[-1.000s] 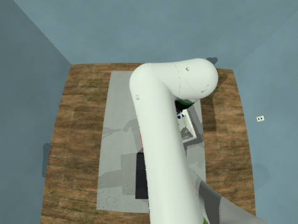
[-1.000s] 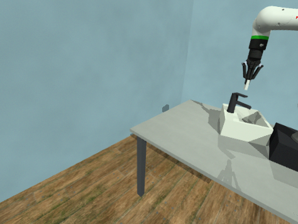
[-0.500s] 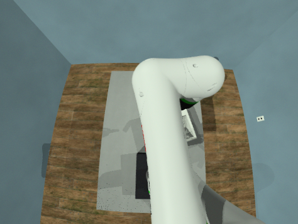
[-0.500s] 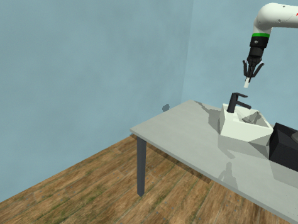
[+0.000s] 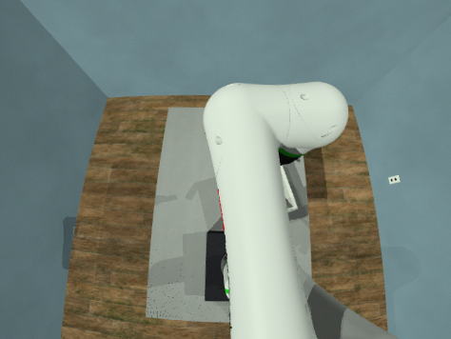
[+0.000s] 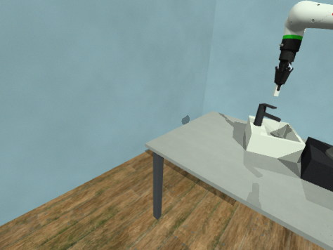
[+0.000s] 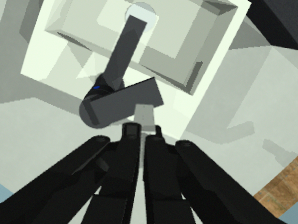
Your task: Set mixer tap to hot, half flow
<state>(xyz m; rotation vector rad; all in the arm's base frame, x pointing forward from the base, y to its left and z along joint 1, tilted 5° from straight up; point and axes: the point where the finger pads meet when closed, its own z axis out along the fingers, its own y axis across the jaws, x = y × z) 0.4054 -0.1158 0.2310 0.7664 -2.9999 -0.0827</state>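
Right now the lever is 10 cm below my hand, 2 cm ahead of it and 1 cm to the right of it. Round my hand: white basin (33 cm below, 7 cm behind, 5 cm to the right).
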